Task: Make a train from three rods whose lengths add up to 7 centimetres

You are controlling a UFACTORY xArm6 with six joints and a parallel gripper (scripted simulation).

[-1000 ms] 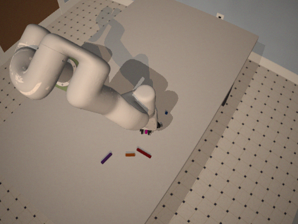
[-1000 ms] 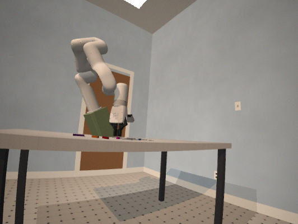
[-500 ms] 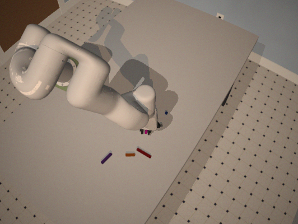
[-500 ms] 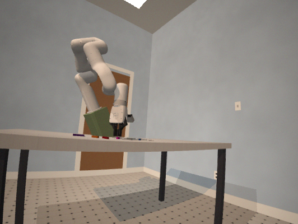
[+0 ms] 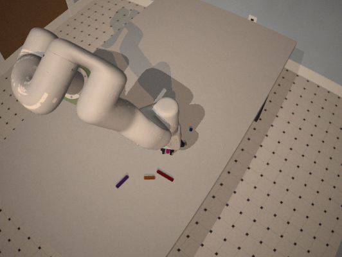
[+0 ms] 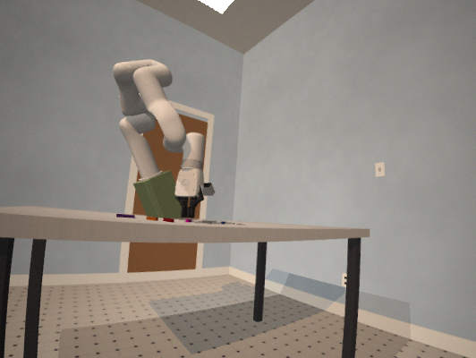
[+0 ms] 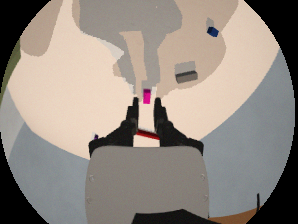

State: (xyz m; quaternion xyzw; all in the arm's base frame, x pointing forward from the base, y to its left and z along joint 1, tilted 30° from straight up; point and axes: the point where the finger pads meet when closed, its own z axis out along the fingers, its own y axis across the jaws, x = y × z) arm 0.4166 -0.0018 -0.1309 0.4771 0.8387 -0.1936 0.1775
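The magenta rod is 1 cm to the left of my hand and 3 cm below it. The rest, counted from my hand: orange rod: 1 cm ahead, 13 cm to the right, 3 cm below; then red rod: 5 cm ahead, 8 cm to the right, 3 cm below; then grey rod: 2 cm ahead, 6 cm to the left, 3 cm below.
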